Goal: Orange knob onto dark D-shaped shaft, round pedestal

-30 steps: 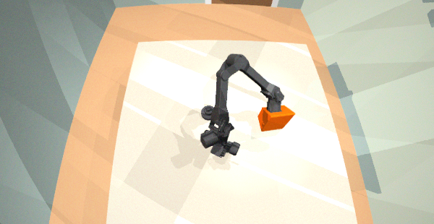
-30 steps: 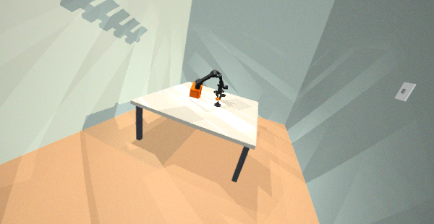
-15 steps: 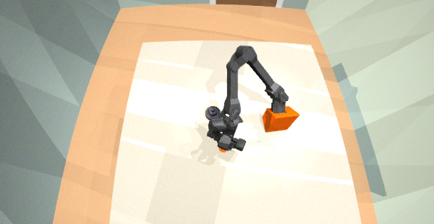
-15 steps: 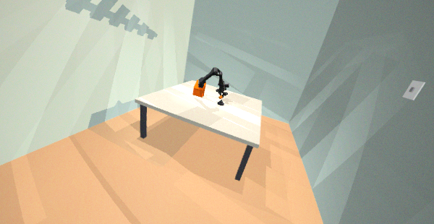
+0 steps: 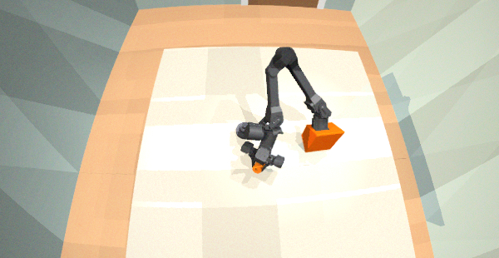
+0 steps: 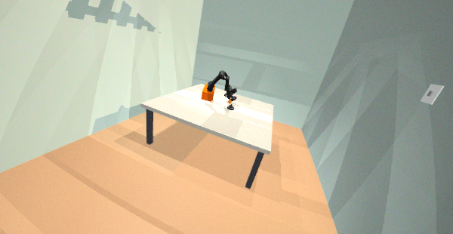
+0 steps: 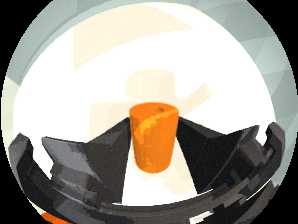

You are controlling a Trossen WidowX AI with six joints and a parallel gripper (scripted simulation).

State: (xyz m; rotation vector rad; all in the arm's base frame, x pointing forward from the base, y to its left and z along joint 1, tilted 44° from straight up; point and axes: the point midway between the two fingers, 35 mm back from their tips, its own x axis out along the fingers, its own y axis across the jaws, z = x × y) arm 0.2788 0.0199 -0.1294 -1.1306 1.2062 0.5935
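Now: gripper tip 10 mm past the orange knob and 20 mm to the left of it. Round my gripper tip: dark pedestal: 40 mm ahead, 200 mm to the right.
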